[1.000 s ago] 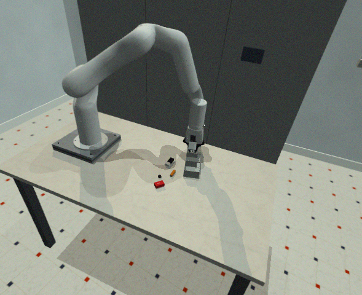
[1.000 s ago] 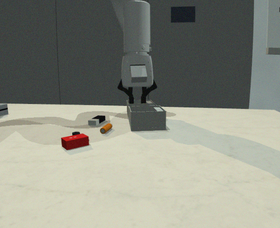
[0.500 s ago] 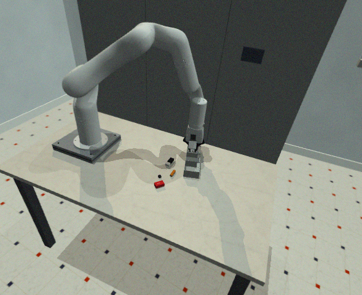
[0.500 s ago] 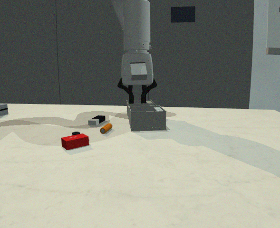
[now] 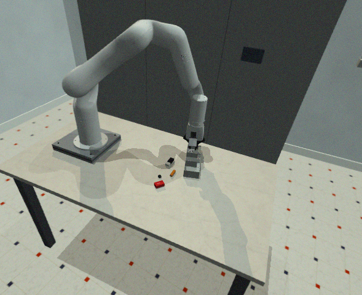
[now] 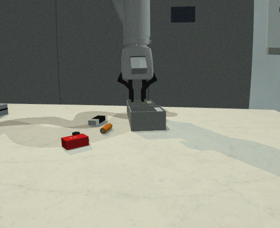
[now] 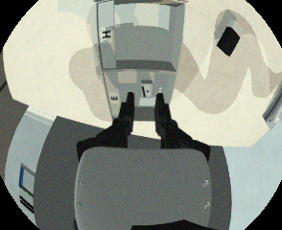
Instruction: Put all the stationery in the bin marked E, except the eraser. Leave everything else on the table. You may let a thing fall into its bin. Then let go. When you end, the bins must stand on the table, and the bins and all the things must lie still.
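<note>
Now: the grey block 5 cm below my hand. From my hand the other things lie so: black-and-white block (16 cm to the right, 6 cm behind, 5 cm below); bin block (7 cm to the right, 4 cm below, 4 cm ahead); orange cylinder (22 cm to the right, 5 cm below, 1 cm ahead).
</note>
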